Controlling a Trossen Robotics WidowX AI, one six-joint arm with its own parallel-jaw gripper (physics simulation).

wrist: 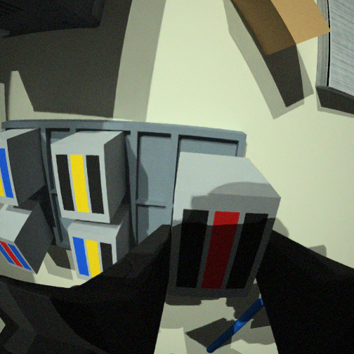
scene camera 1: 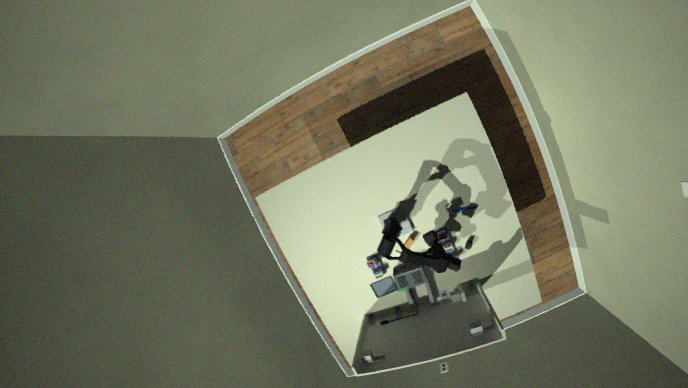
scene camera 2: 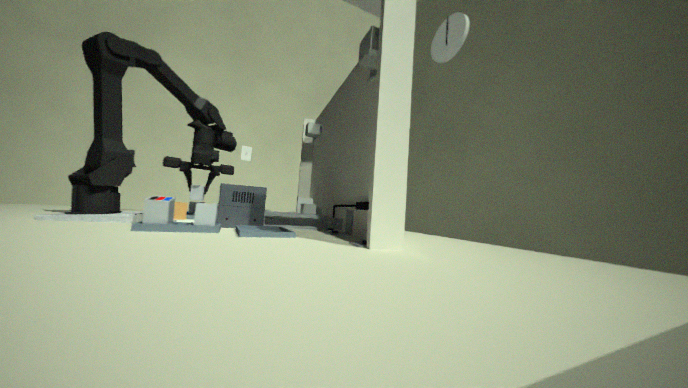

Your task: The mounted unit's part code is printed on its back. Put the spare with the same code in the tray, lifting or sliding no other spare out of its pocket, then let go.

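Seen in the pictures: gripper, fingertip midpoint: [scene camera 1: 435, 242] [scene camera 2: 197, 193]; arm's base at its link origin: [scene camera 1: 391, 224] [scene camera 2: 95, 213].
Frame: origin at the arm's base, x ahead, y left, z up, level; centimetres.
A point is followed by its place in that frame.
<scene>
My gripper [scene camera 2: 197, 190] {x 14.3, y 19.4, z 6.5 cm} [wrist: 209, 232] is shut on a light grey spare [scene camera 2: 197, 193] {x 14.9, y 16.4, z 6.5 cm} [wrist: 215, 250] with black, red and black stripes. It holds the spare upright above the right end of a blue-grey pocket rack [wrist: 155, 175]. In the wrist view a black-yellow-black spare [wrist: 79, 182] and a blue-yellow-black spare [wrist: 93, 256] stand to its left, with two more at the left edge. The empty tray [scene camera 1: 384, 287] {x 35.3, y -14.4, z -1.1 cm} [scene camera 2: 265, 232] {x 35.5, y -21.4, z -0.5 cm} lies beside the grey vented box [scene camera 1: 410, 278] {x 29.0, y 2.2, z 8.6 cm} [scene camera 2: 243, 212] {x 30.2, y -6.1, z 2.3 cm}. The printed code on a back cannot be read.
Another rack [scene camera 2: 175, 227] {x 20.7, y -18.0, z -0.6 cm} holds striped spares [scene camera 1: 372, 264] {x 17.3, y -15.4, z 4.4 cm} [scene camera 2: 159, 212] {x 18.1, y -18.0, z 1.8 cm} near the tray. An orange block [scene camera 1: 411, 241] {x 11.0, y 7.8, z 3.6 cm} [scene camera 2: 180, 211] {x 14.9, y 3.1, z 1.3 cm} [wrist: 287, 25] stands between the racks. A blue pen-like stick [scene camera 1: 466, 208] {x 4.2, y 40.4, z -0.3 cm} [wrist: 235, 326] lies past the gripper. A grey wall panel [scene camera 1: 430, 330] stands behind the vented box.
</scene>
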